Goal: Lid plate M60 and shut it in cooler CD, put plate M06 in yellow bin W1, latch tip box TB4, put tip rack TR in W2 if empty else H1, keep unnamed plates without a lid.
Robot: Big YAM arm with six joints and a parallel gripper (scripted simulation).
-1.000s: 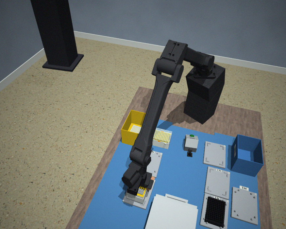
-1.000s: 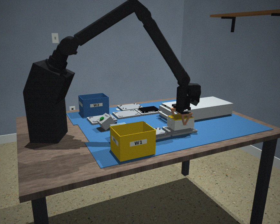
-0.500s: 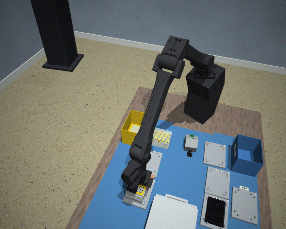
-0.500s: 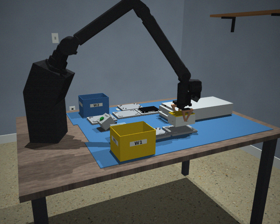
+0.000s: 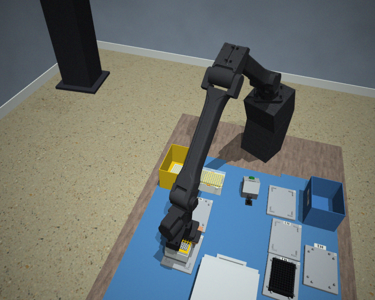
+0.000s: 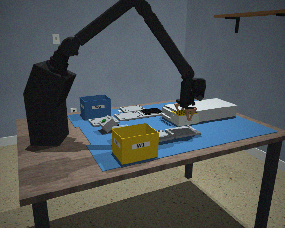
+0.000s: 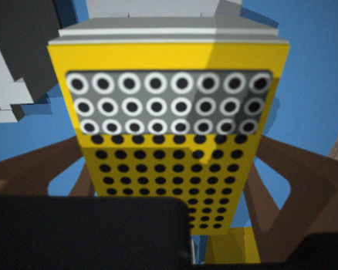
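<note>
The nest N2 is 90 mm below my hand. From my hand the other things lie so: tip rack TR: 10 mm behind, 10 mm above; then nest N4: 180 mm behind, 20 mm to the left, 90 mm below; then clear plate lid: 120 mm ahead, 180 mm to the left, 70 mm below.
</note>
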